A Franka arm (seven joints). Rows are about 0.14 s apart.
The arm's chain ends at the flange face. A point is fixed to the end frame.
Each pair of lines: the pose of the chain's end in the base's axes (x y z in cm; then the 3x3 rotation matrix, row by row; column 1 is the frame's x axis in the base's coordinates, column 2 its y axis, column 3 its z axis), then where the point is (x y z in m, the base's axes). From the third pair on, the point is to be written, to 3 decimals.
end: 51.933, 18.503, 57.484; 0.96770, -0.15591, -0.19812; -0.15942, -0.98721, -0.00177; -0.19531, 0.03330, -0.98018
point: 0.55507 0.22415 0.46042
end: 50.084, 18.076, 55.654; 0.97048, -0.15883, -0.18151; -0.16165, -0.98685, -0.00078; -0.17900, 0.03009, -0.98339
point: 0.53861 0.21985 0.44276
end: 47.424, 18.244, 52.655; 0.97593, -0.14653, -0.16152; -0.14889, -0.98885, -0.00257; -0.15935, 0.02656, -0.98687
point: 0.514 0.222 0.414
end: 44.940, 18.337, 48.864; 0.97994, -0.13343, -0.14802; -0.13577, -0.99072, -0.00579; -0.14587, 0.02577, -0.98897
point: 0.490 0.223 0.376
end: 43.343, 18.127, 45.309; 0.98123, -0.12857, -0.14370; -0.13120, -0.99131, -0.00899; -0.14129, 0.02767, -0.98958
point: 0.474 0.221 0.341
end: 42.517, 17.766, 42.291; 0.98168, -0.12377, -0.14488; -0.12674, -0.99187, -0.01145; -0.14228, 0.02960, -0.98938
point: 0.466 0.218 0.310
